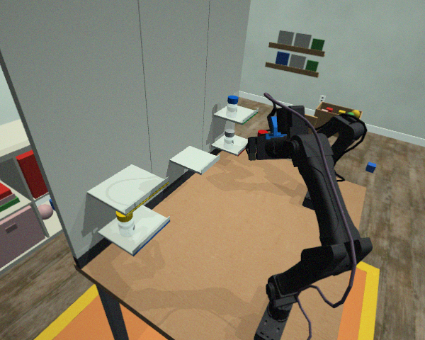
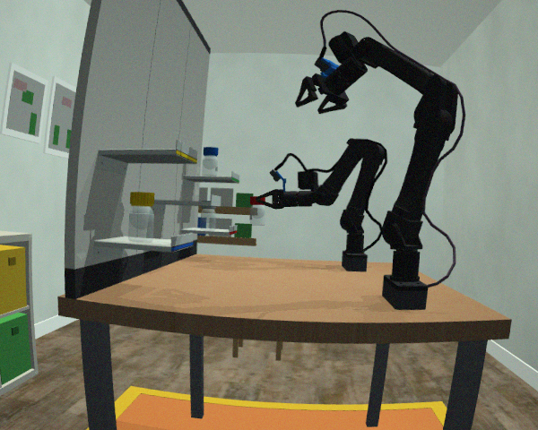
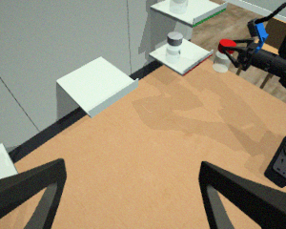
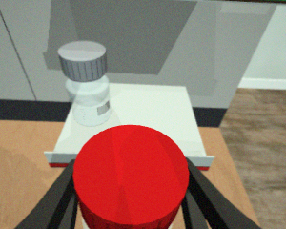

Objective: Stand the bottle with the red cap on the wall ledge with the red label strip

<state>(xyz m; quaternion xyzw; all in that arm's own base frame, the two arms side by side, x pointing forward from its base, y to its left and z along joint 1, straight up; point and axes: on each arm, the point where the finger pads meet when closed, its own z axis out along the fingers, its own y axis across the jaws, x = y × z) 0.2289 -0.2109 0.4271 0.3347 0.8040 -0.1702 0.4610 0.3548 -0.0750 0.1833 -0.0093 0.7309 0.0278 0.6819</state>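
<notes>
My right gripper is now 17 cm short of the grey-capped bottle, 7 cm above it and 5 cm to the right of it. Also, from my right hand: red-capped bottle (5 cm below); then blue-capped bottle (18 cm ahead, 12 cm above, 5 cm to the left); then grey wall panel (38 cm to the left, 30 cm ahead, 22 cm above).
</notes>
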